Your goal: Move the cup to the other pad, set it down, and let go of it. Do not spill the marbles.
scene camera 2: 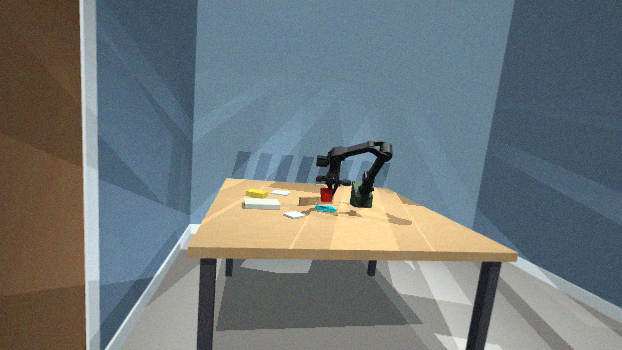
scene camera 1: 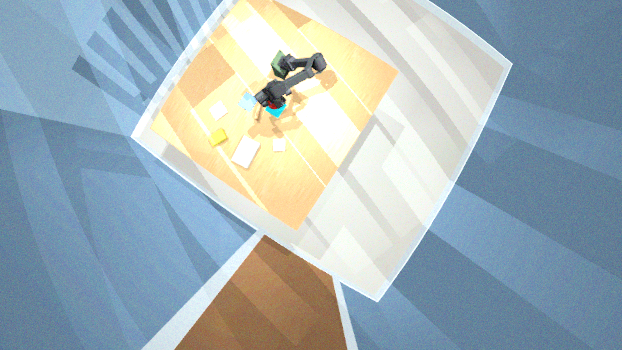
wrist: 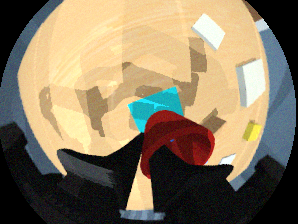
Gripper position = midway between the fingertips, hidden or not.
Observation:
In view: my gripper (wrist: 146, 135), a red cup (wrist: 194, 143), a long white block (wrist: 251, 79) and a cyan pad (wrist: 167, 100).

